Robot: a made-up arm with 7 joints.
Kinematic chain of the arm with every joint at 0, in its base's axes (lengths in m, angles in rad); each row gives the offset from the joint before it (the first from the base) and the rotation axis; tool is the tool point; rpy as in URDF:
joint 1: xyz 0 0 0.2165 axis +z
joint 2: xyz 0 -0.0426 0.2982 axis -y
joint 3: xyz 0 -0.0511 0.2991 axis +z
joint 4: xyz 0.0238 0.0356 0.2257 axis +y
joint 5: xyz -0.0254 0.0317 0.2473 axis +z
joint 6: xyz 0 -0.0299 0.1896 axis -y
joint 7: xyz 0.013 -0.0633 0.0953 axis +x
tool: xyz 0 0 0 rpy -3.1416 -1.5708 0
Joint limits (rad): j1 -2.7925..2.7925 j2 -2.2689..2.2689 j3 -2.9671..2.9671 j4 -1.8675..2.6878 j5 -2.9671..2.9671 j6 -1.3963..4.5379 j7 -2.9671..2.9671
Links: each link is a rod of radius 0.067 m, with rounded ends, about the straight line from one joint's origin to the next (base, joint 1, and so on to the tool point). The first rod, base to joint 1, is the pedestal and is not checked.
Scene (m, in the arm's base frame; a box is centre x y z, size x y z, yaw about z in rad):
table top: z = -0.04
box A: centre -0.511 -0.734 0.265 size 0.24 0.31 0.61 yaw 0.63
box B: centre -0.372 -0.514 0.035 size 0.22 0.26 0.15 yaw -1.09
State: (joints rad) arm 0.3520 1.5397 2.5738 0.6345 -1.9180 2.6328 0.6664
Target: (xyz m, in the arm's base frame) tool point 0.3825 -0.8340 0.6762
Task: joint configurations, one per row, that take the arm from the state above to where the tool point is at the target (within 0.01 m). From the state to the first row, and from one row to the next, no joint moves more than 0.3 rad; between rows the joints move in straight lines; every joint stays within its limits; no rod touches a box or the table.
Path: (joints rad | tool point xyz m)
1: 0.3940 1.3897 2.7049 0.3863 -2.0301 2.5360 0.5994 | -0.7571 -0.5399 0.5284
2: 0.4359 1.2397 2.8360 0.1381 -2.1423 2.4392 0.5323 | -0.6828 -0.6050 0.7480
3: 0.4779 1.0897 2.9671 -0.1101 -2.2544 2.3423 0.4653 | -0.5597 -0.6149 0.9591
4: 0.7334 1.1264 2.9293 -0.0234 -2.1902 2.3885 0.5055 | -0.4143 -0.7513 0.9047
5: 0.9889 1.1632 2.8916 0.0633 -2.1260 2.4346 0.5458 | -0.2343 -0.8481 0.8487
6: 1.2444 1.1999 2.8538 0.1499 -2.0618 2.4807 0.5860 | -0.0320 -0.8966 0.7918
7: 1.4999 1.2367 2.8160 0.2366 -1.9975 2.5268 0.6262 | 0.1786 -0.8921 0.7341
8: 1.7554 1.2734 2.7783 0.3233 -1.9333 2.5730 0.6664 | 0.3825 -0.8340 0.6762

